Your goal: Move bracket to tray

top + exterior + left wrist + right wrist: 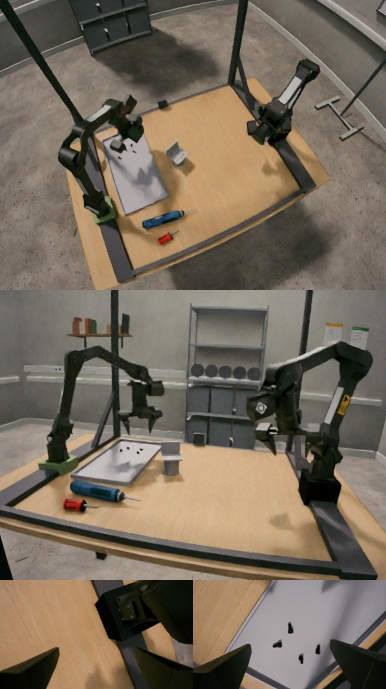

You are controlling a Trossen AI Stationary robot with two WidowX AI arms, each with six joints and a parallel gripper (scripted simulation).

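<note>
The bracket is 14 cm ahead of my right hand, 17 cm to the left of it and 5 cm below it. Also, from my right hand: grey joint module: 14 cm ahead, 17 cm to the left, 10 cm below; then tray: 7 cm ahead, 4 cm to the right, 12 cm below; then red screwdriver: 44 cm ahead, 2 cm to the right, 11 cm below.
</note>
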